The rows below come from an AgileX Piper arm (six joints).
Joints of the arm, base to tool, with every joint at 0 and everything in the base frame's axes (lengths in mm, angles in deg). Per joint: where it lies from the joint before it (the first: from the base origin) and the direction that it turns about. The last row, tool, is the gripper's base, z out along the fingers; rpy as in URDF.
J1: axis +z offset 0 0 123
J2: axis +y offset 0 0 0
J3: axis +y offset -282.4 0 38.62
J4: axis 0.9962 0 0.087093 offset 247.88 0 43.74
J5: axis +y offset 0 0 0
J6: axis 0.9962 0 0.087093 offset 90.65 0 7.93
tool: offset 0 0 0 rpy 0 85.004 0
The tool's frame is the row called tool.
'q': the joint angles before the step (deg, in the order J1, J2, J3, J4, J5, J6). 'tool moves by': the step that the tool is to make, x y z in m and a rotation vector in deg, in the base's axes. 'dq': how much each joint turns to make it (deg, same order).
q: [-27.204 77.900 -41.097 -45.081 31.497 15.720]
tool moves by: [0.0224 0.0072 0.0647 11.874 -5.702 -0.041]
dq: [-0.014 -1.288 -15.884 29.560 12.628 -21.667]
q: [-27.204 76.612 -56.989 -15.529 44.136 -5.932]
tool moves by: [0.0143 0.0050 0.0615 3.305 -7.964 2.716]
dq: [0.013 -0.068 -13.141 10.629 6.867 -6.621]
